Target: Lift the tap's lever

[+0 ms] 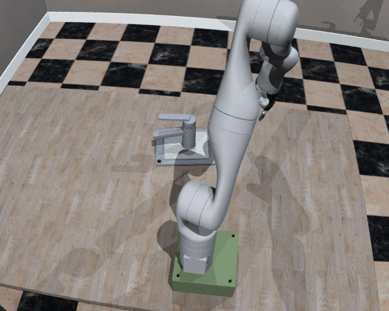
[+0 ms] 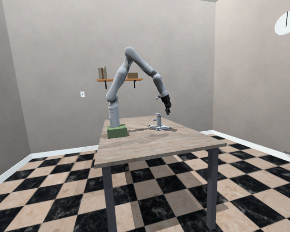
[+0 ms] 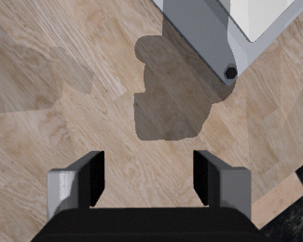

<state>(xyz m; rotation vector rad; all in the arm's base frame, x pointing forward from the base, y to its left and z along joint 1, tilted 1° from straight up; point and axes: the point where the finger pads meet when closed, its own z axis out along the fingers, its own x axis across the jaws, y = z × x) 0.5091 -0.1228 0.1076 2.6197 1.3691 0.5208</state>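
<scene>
My gripper is now 30 mm past the flat lever, 270 mm to the right of it and 50 mm above it. From my hand the other things lie so: grey tap: 30 mm behind, 250 mm to the left, 90 mm below.
</scene>
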